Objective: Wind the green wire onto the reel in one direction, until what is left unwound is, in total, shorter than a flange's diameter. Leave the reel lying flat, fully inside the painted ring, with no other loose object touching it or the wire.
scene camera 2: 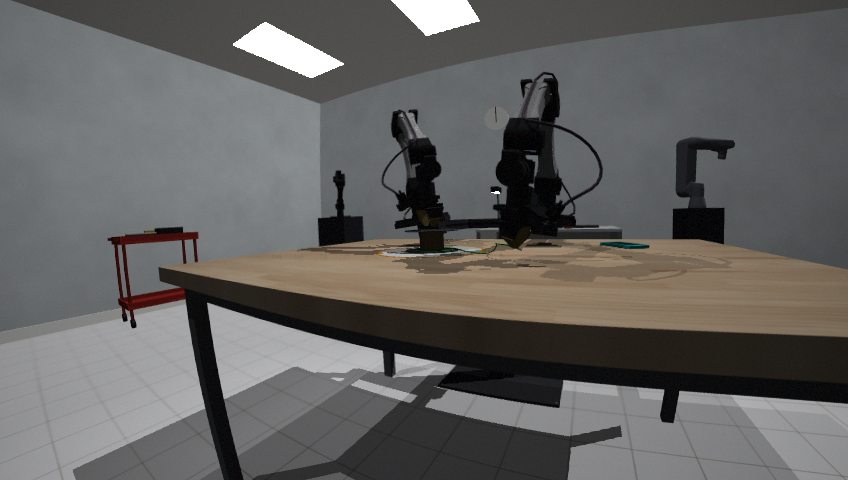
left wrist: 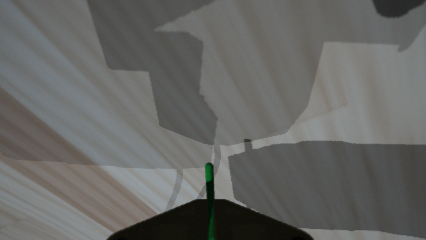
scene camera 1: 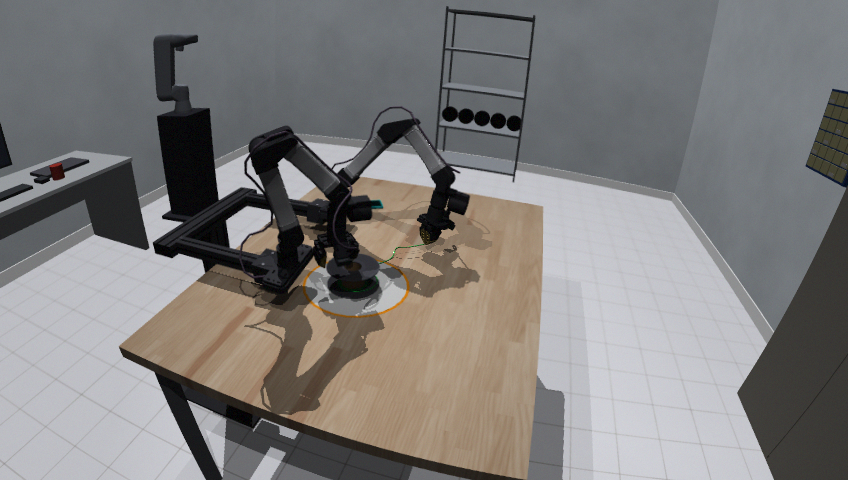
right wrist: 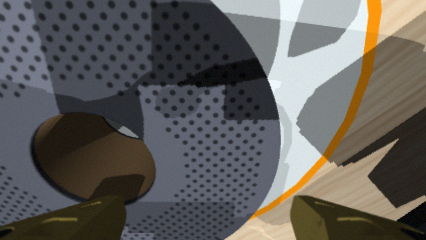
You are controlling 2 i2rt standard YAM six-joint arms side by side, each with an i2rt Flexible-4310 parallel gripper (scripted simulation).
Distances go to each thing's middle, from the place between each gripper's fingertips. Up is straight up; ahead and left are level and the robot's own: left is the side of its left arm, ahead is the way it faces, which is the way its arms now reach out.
Labels:
Right now the dark reel (scene camera 1: 352,276) is 50 mm below my right hand (scene camera 2: 430,226), 50 mm ahead of it and 20 mm to the left of it.
My left gripper (scene camera 2: 514,248) is now 280 mm to the left of the dark reel and 190 mm past it.

